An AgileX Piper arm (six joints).
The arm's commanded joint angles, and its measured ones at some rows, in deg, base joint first. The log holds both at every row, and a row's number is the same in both.
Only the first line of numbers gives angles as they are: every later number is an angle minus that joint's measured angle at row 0.
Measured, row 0: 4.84, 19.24, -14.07, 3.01, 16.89, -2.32
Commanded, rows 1 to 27: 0.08, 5.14, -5.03, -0.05, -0.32, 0.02; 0.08, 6.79, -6.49, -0.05, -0.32, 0.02; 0.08, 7.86, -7.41, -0.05, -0.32, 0.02; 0.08, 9.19, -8.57, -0.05, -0.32, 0.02; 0.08, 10.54, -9.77, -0.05, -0.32, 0.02; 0.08, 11.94, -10.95, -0.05, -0.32, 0.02; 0.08, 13.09, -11.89, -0.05, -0.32, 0.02; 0.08, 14.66, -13.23, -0.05, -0.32, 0.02; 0.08, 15.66, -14.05, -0.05, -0.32, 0.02; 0.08, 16.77, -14.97, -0.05, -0.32, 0.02; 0.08, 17.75, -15.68, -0.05, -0.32, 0.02; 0.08, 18.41, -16.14, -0.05, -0.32, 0.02; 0.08, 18.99, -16.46, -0.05, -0.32, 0.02; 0.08, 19.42, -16.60, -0.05, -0.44, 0.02; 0.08, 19.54, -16.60, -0.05, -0.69, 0.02; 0.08, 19.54, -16.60, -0.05, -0.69, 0.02; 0.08, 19.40, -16.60, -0.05, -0.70, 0.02; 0.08, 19.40, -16.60, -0.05, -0.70, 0.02; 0.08, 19.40, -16.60, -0.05, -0.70, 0.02; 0.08, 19.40, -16.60, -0.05, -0.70, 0.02; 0.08, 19.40, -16.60, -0.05, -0.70, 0.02; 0.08, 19.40, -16.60, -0.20, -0.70, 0.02; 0.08, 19.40, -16.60, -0.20, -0.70, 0.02; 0.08, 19.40, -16.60, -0.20, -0.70, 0.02; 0.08, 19.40, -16.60, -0.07, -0.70, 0.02; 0.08, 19.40, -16.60, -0.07, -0.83, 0.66; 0.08, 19.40, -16.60, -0.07, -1.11, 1.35
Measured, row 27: 0.00, 19.32, -16.08, 0.00, -0.12, 0.00
